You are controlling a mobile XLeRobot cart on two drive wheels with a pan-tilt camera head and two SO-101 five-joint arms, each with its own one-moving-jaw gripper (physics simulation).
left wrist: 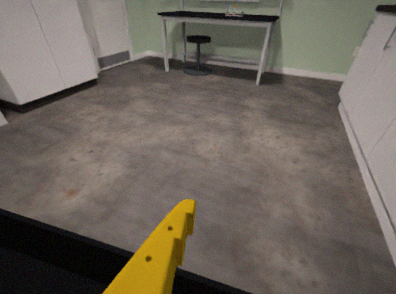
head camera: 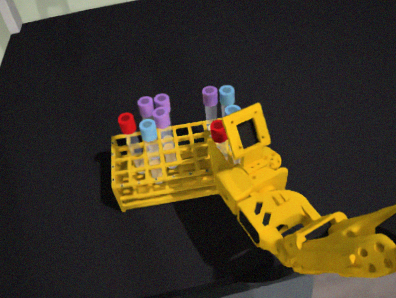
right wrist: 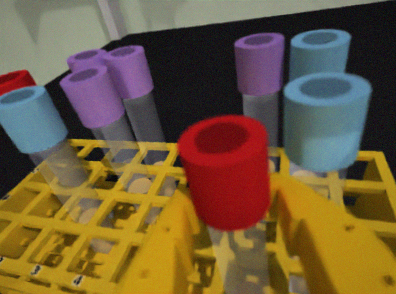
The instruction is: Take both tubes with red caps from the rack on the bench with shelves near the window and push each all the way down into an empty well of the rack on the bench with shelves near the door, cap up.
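Places are measured from the left arm's base along level axes (x ahead, y left, z up), in millimetres.
Where they show: left hand at its tool point: [left wrist: 194,212]; right hand at its tool point: [head camera: 212,140] [right wrist: 196,203].
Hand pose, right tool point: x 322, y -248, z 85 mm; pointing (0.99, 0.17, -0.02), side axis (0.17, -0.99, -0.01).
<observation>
Each offset is from my right tool point to the top centre of the thing. "spot": to the spot under its first point.
The yellow rack @(36 mm ahead, 26 mm left, 41 mm down) [head camera: 165,199] [right wrist: 384,165] stands on a black bench top. One red-capped tube @(2 mm back, 11 mm right, 21 mm up) [head camera: 218,131] [right wrist: 227,185] is upright at the rack's right part in the head view; its lower end is partly hidden. My right gripper [head camera: 219,146] [right wrist: 231,205] is shut on this tube, with its jaws against both sides at the lower cap. The other red-capped tube @(spot: 46 mm ahead, 89 mm left, 20 mm up) [head camera: 127,123] [right wrist: 15,82] stands at the rack's far left, cap up. My left gripper [left wrist: 187,204] shows one notched jaw over the floor, so it is fully open, away from the rack.
Purple-capped tubes @(49 mm ahead, 46 mm left, 21 mm up) [head camera: 161,118] [right wrist: 94,97] and a blue-capped tube @(33 mm ahead, 69 mm left, 21 mm up) [head camera: 148,130] [right wrist: 34,120] stand at the left. A purple-capped tube @(62 mm ahead, 21 mm right, 21 mm up) [head camera: 210,96] [right wrist: 260,65] and two blue-capped tubes stand close behind the right gripper. A distant bench [left wrist: 215,18], a stool [left wrist: 198,39] and cabinets show in the left wrist view.
</observation>
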